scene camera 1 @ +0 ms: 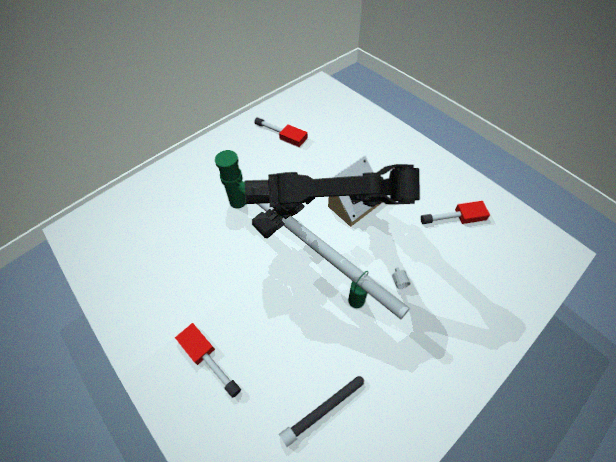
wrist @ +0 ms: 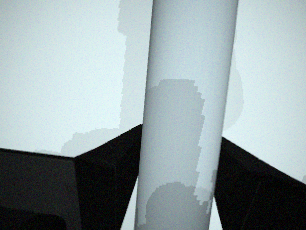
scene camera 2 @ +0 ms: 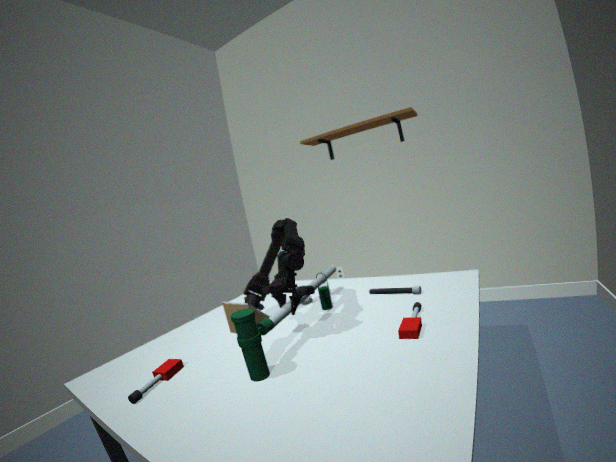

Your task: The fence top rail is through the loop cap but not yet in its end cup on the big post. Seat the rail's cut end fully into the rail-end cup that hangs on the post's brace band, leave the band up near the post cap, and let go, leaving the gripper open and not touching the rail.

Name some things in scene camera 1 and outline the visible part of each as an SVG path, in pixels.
My gripper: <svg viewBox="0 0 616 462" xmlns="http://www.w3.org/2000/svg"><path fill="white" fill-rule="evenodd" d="M305 205L299 203L299 206L294 209L280 210L272 207L274 208L273 210L269 209L265 213L260 212L252 219L252 226L264 238L269 238L285 225L282 218L286 220L289 216L294 216L304 209Z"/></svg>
A grey top rail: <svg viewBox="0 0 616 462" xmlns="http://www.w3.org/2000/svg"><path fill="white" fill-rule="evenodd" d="M282 218L282 221L285 223L284 227L355 284L357 283L360 288L402 320L409 310L406 304L388 290L382 288L367 274L362 276L364 273L362 270L292 216L289 216L286 220ZM257 204L265 211L274 209L269 206L269 203Z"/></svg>
